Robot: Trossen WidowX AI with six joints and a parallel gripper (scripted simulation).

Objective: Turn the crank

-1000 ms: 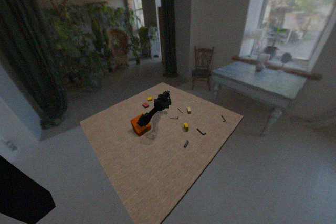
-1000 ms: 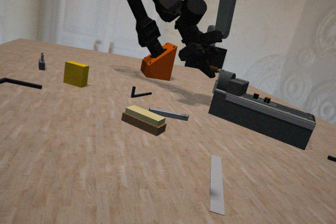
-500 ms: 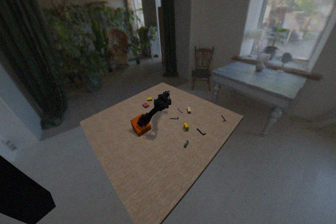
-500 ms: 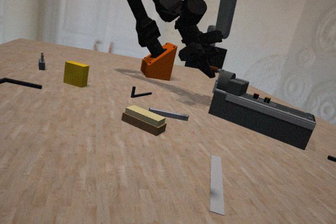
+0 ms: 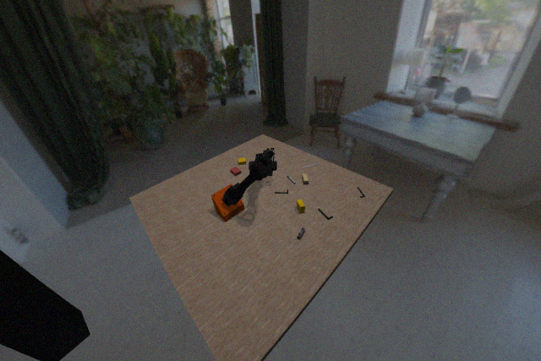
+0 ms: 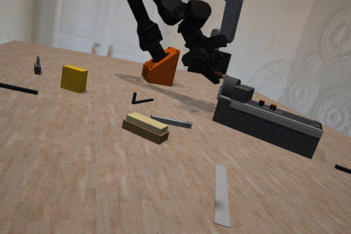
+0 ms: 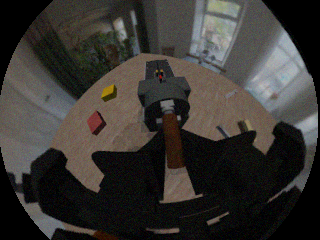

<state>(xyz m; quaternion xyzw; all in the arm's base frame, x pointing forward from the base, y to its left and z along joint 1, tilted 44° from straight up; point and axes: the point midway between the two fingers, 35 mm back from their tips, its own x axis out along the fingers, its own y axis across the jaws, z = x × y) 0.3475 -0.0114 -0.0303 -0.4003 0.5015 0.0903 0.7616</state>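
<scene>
Now: the brown crank handle 20 mm above my gripper tip, 10 mm to the right of it and 10 mm behind it. Round my gripper tip: red pointer (110 mm ahead, 70 mm to the left, 10 mm below); then red block (240 mm to the left, 80 mm below, 70 mm behind); then grey bar (170 mm to the right, 90 mm below, 80 mm ahead).
</scene>
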